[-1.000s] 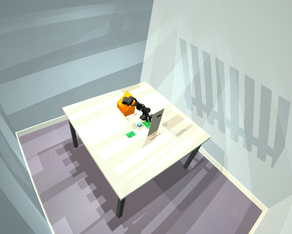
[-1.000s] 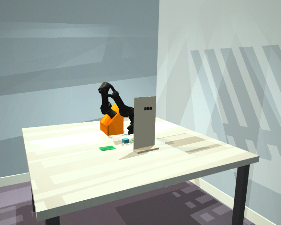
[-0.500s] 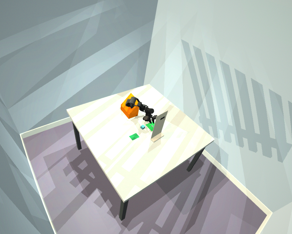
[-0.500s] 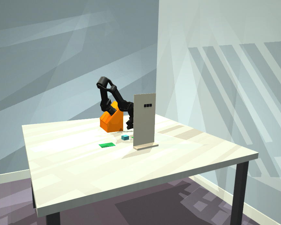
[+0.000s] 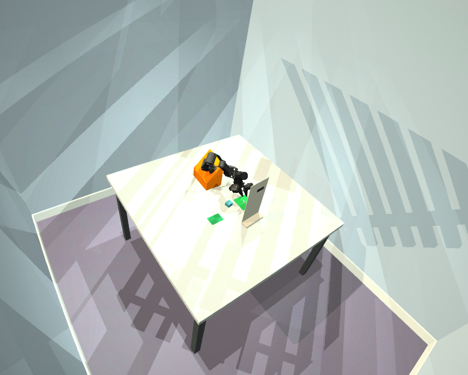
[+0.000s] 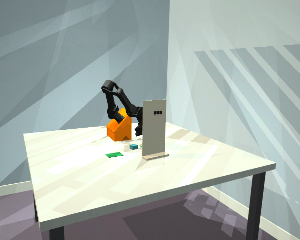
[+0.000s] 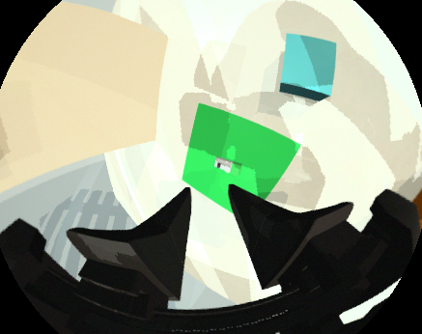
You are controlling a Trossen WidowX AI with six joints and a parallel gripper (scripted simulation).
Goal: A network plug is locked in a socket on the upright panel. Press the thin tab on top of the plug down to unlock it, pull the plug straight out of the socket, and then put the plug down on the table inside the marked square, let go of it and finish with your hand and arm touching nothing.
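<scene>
Now: the network plug 4 cm below my gripper tip and 1 cm ahead of it. Round my gripper tip: upright panel (16 cm ahead, 11 cm above, 3 cm to the right); green marked square (5 cm below, 1 cm ahead).
</scene>
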